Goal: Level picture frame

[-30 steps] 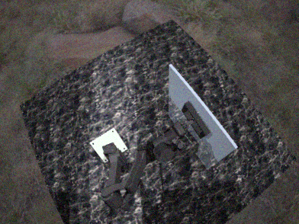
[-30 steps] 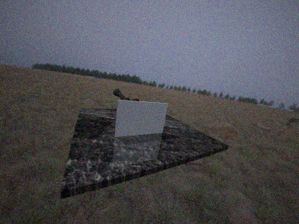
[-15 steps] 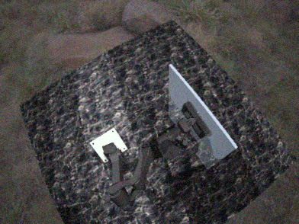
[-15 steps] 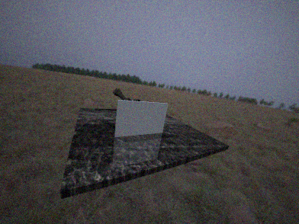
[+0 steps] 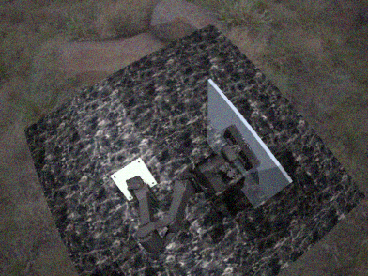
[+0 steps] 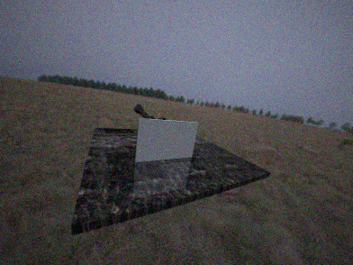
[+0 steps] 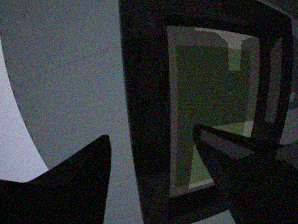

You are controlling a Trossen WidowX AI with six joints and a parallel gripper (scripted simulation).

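My gripper tip is 1 cm short of the picture frame, 1 cm to the right of it and 5 cm above it. The rest, counted from my gripper tip: wall panel (1 cm ahead, 2 cm to the left, 5 cm below).
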